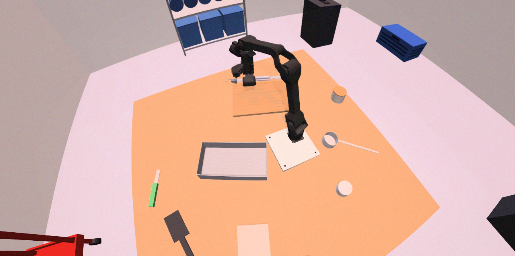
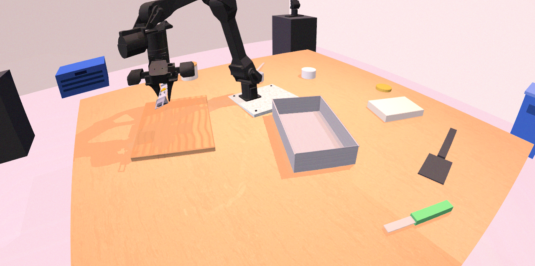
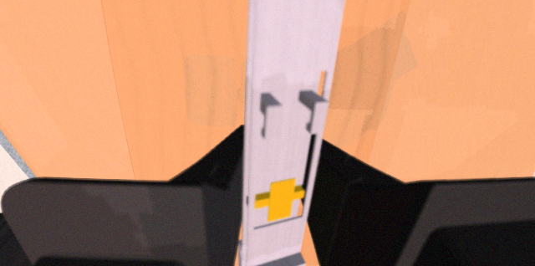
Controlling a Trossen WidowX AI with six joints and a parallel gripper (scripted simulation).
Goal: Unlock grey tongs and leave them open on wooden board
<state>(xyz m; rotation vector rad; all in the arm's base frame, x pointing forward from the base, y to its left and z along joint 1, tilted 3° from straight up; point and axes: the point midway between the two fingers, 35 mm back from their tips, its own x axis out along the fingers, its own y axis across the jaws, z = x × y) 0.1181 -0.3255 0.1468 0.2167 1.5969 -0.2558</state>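
Right now the wooden board is 7 cm behind my gripper tip, 2 cm to the left of it and 11 cm below it. The rest, counted from my gripper tip: grey roasting tin: 22 cm ahead, 34 cm to the left, 9 cm below; then white puck: 18 cm behind, 66 cm to the left, 10 cm below; then yellow lock piece: 4 cm above.
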